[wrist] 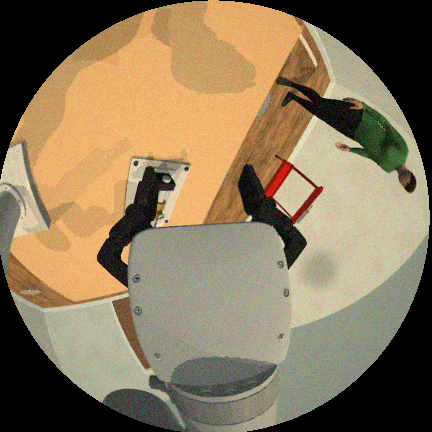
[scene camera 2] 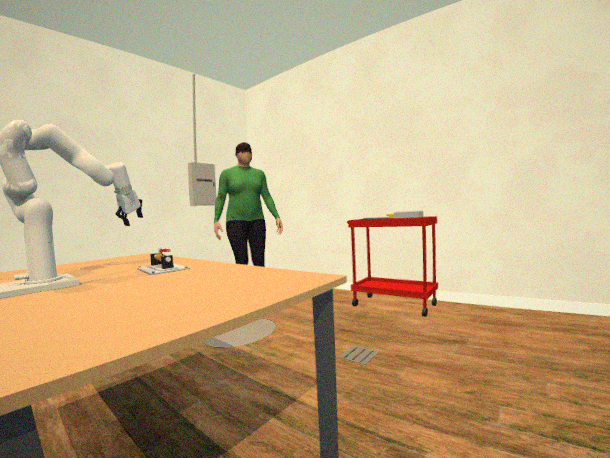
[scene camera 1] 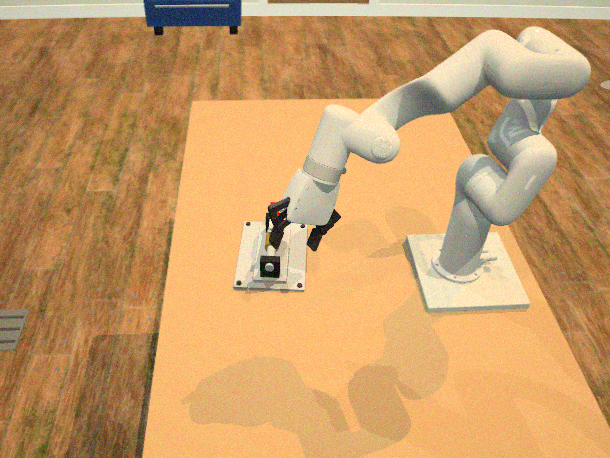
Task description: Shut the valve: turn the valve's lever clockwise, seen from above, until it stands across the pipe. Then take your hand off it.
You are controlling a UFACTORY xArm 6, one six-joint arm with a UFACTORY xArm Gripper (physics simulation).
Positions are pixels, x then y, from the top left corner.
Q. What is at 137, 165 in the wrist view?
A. A white base plate.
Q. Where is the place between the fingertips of my gripper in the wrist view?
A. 198, 173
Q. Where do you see a white base plate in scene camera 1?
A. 295, 282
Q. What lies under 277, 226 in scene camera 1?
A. My gripper.
